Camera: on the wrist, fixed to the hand. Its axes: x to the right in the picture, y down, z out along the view.
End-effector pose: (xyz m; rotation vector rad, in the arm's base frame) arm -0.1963 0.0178 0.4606 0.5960 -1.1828 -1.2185
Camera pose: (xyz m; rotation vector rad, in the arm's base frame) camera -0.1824 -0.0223 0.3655 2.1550 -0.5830 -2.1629
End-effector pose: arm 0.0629 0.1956 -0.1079 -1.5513 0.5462 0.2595
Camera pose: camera 0.0986 0.1406 -0.0270 -1.2071 -0.6265 -1.1770
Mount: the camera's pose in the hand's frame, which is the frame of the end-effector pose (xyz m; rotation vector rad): 0.0011 -0.0893 -0.0536 0.3808 0.1793 -1.6591
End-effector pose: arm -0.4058 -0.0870 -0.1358 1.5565 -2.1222 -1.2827
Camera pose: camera -0.3136 -0.1211 -0.1702 -2.4832 0.4030 0.5382
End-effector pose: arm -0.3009 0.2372 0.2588 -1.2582 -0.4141 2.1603
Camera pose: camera -0.2247 0.3053 0.2791 -0.4383 -0.6009 0.6309
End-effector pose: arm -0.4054 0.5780 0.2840 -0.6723 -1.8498 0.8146
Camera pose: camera -0.3650 0.5360 0.3703 0.9695 -1.3655 -0.0665
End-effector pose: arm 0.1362 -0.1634 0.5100 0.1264 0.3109 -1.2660
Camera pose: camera 0.0430 -0.1771 0.4656 0.3390 0.3062 -2.9710
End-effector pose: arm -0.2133 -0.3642 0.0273 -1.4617 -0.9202 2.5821
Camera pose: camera -0.1937 -0.2648 0.0514 -0.3411 -0.8779 1.2027
